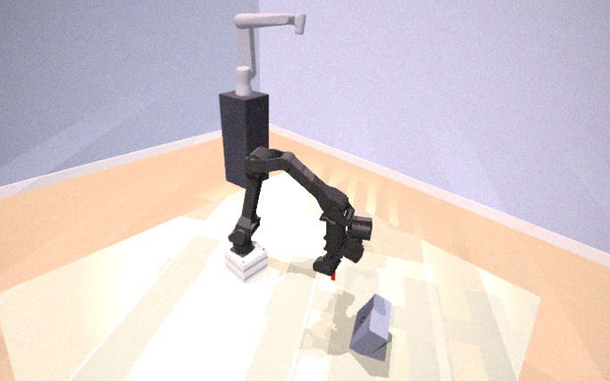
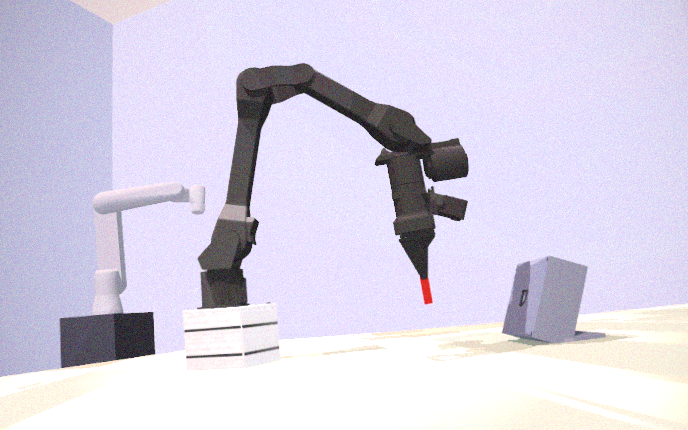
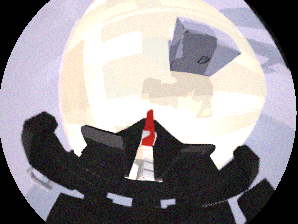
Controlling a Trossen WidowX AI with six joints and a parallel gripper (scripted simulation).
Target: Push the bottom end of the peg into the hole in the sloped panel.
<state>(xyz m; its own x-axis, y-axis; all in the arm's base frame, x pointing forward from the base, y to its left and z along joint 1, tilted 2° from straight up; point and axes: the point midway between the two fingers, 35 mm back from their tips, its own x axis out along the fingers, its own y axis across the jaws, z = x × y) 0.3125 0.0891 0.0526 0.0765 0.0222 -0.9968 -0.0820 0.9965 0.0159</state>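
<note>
Right now the grey sloped panel is 170 mm ahead of my gripper tip, 70 mm to the right of it and 50 mm below it. Round my gripper tip: red peg 20 mm above.
</note>
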